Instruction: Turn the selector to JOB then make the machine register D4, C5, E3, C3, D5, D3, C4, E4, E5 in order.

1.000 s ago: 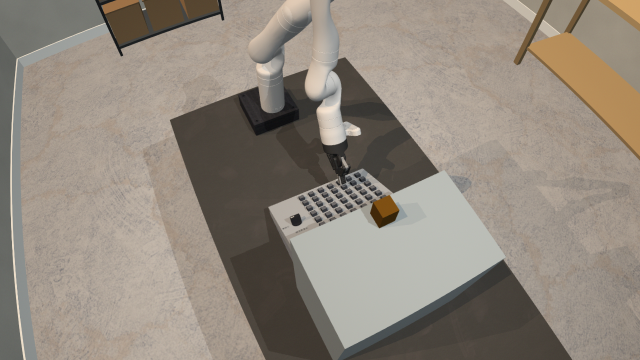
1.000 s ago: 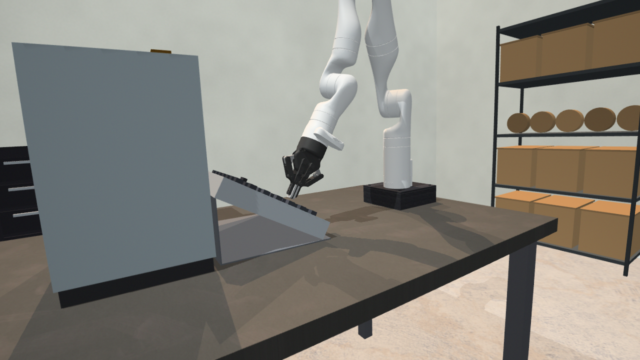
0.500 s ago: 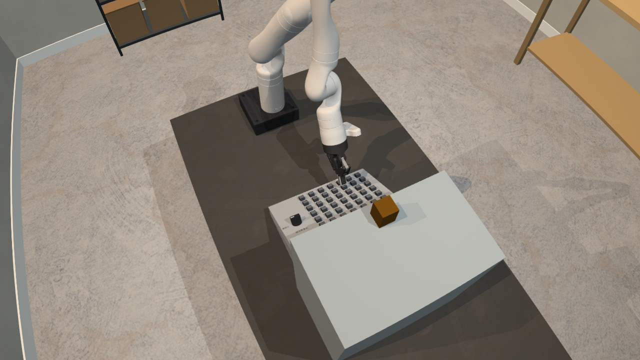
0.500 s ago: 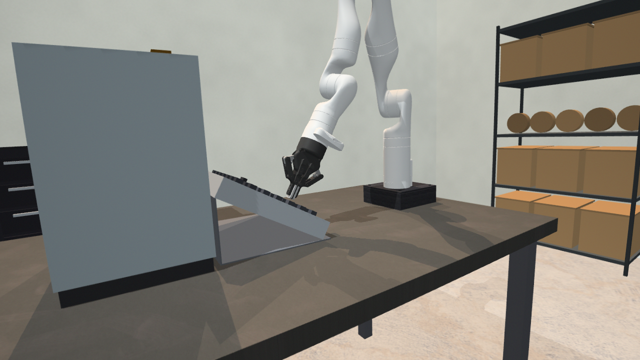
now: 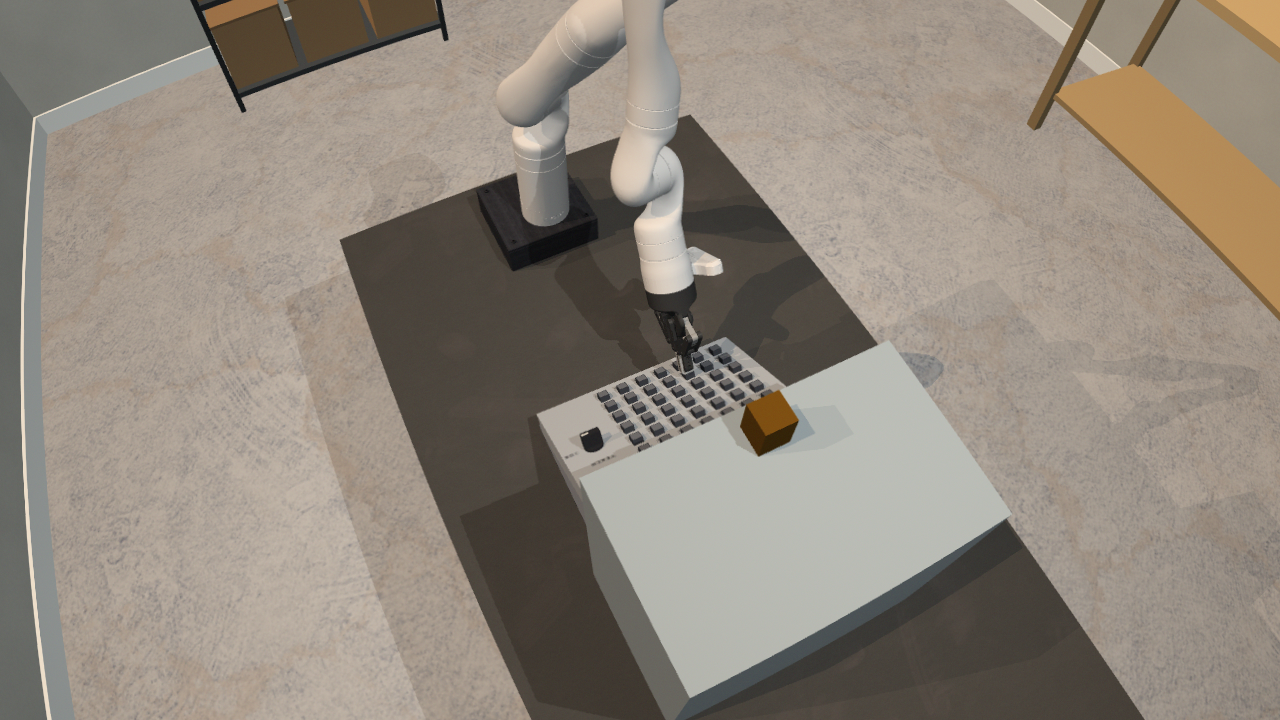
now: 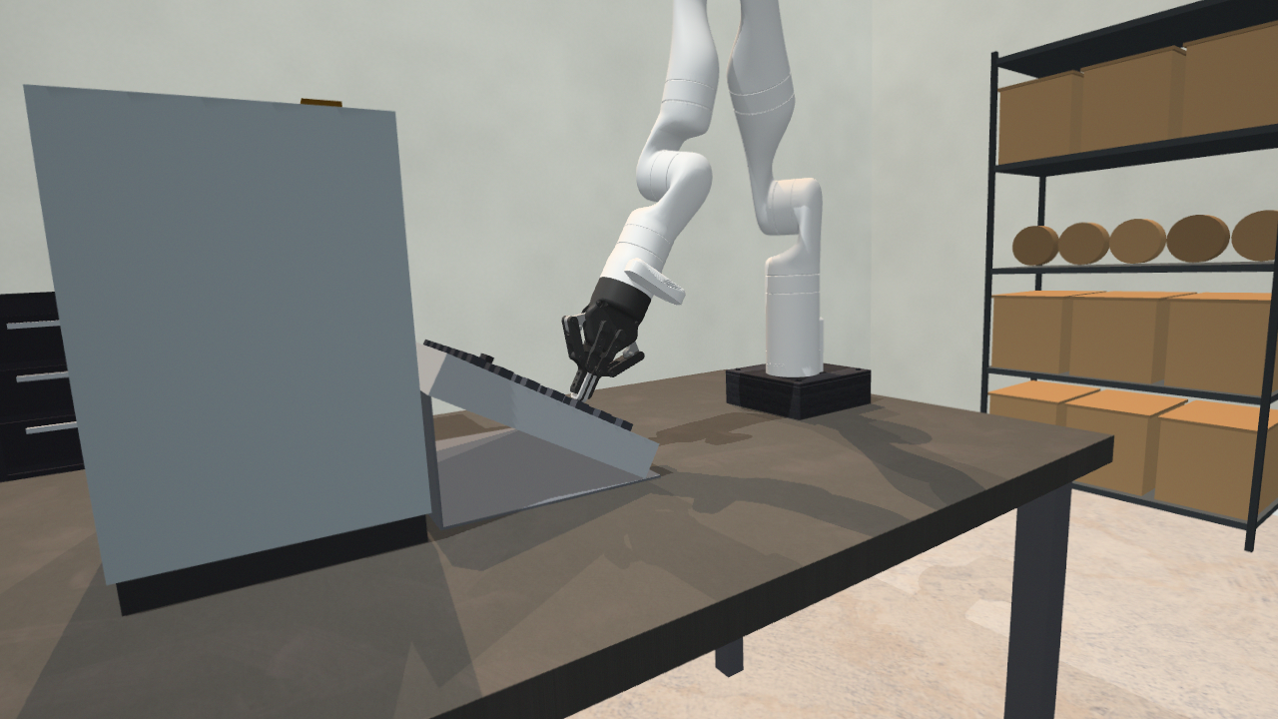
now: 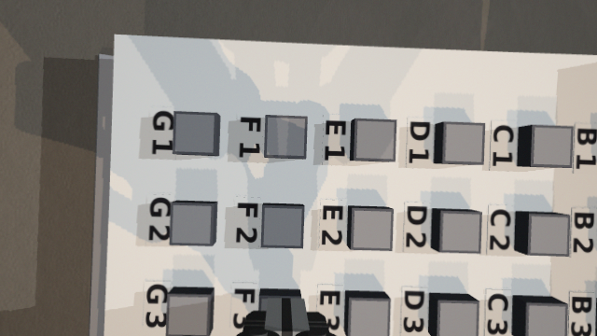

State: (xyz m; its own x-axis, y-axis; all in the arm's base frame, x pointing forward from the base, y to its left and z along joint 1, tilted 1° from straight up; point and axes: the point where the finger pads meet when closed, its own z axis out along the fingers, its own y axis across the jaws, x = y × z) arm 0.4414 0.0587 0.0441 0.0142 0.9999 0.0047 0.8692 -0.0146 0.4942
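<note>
Right now the key E2 is 40 mm ahead of my hand, 40 mm to the left of it and 10 mm below it. From my hand the other things lie so: key E1: 40 mm ahead, 70 mm to the left, 10 mm below; key D1: 70 mm ahead, 70 mm to the left, 10 mm above; sloped keypad panel: 90 mm ahead, 80 mm to the right, 30 mm below.
</note>
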